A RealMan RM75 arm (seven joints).
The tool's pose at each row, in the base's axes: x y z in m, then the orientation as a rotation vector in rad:
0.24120 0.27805 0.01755 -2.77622 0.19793 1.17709
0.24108 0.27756 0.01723 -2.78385 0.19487 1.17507
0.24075 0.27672 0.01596 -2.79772 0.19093 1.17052
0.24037 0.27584 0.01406 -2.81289 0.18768 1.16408
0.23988 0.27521 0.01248 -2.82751 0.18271 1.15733
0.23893 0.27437 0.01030 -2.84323 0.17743 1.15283
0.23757 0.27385 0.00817 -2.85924 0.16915 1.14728
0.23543 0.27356 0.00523 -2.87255 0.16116 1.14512
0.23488 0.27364 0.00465 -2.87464 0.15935 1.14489
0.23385 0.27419 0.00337 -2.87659 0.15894 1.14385
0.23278 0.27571 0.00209 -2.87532 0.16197 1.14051
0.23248 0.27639 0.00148 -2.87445 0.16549 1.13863
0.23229 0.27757 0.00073 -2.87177 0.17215 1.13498
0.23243 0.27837 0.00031 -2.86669 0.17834 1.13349
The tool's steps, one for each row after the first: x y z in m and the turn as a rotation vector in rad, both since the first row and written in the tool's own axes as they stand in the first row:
0.00018 0.00052 0.00023 -0.00632 0.00344 0.00000
0.00093 0.00148 0.00120 -0.01716 0.01024 0.00088
0.00211 0.00252 0.00264 -0.02828 0.01852 0.00227
0.00295 0.00331 0.00398 -0.03920 0.02670 0.00242
0.00393 0.00443 0.00602 -0.05201 0.03385 0.00316
0.00457 0.00529 0.00836 -0.06531 0.04152 0.00201
0.00524 0.00610 0.01186 -0.07754 0.04641 0.00087
0.00527 0.00615 0.01266 -0.07961 0.04709 0.00038
0.00544 0.00586 0.01436 -0.08098 0.04825 0.00055
0.00552 0.00461 0.01624 -0.07805 0.04991 0.00141
0.00570 0.00403 0.01698 -0.07590 0.05088 0.00295
0.00602 0.00294 0.01782 -0.07091 0.05246 0.00555
0.00636 0.00216 0.01814 -0.06476 0.05207 0.00751

